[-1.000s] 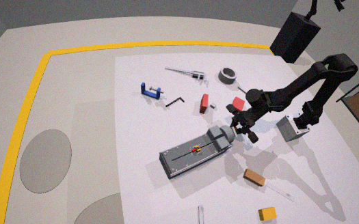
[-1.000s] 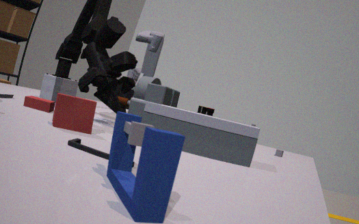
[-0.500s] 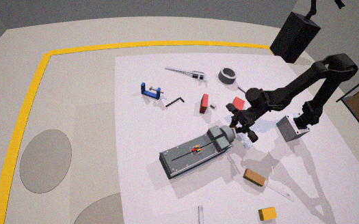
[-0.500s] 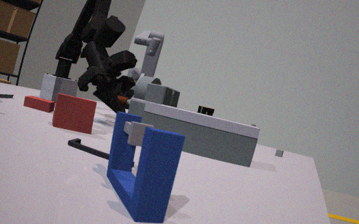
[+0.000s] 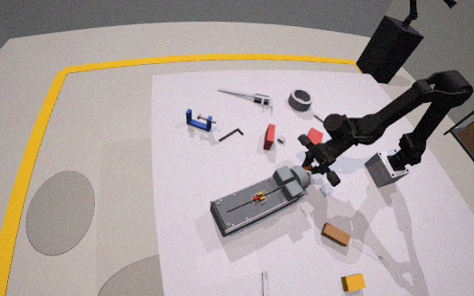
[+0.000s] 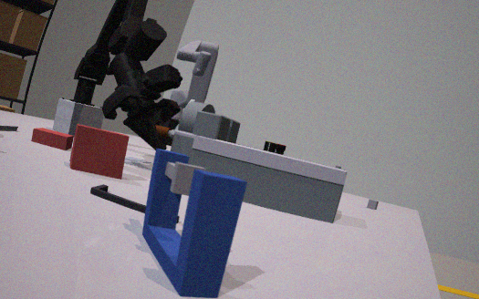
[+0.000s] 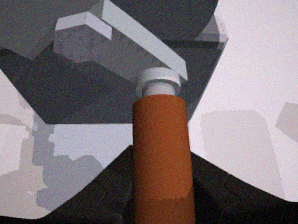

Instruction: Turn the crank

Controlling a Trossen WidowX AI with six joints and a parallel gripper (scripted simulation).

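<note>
My gripper tip is 16 cm short of the red pointer, 8 cm to the right of it and 4 cm below it. From my gripper tip the other things lie so: crank handle (3 cm above, 2 cm behind, 1 cm to the right); then tan block (20 cm to the left, 9 cm behind, 2 cm below); then black hex key (20 cm to the right, 18 cm ahead, 3 cm below).
</note>
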